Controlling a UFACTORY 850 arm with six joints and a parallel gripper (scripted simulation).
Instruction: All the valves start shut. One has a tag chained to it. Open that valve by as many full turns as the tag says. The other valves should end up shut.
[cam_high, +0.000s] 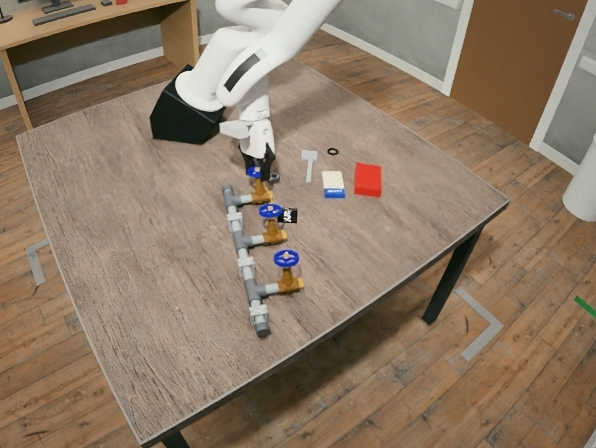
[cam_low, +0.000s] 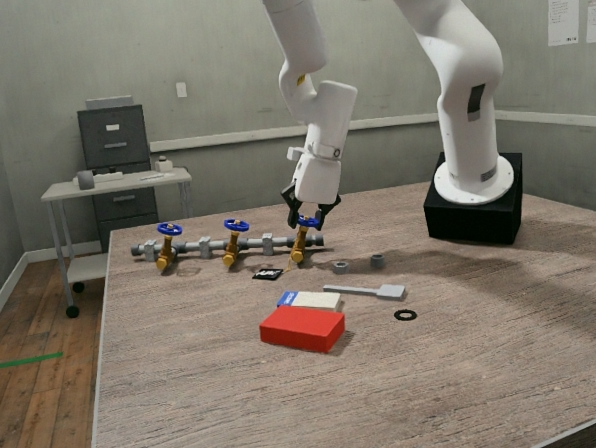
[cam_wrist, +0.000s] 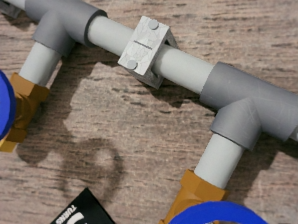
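Now: the grey hex nut 9 cm to the left of my hand, 9 cm below it and 5 cm behind it. Also, from my hand: grey cap: 13 cm behind, 10 cm below, 9 cm to the left; grey t-shaped tool: 23 cm to the left, 10 cm below, 5 cm behind; black tag: 10 cm below, 10 cm ahead, 4 cm to the left.
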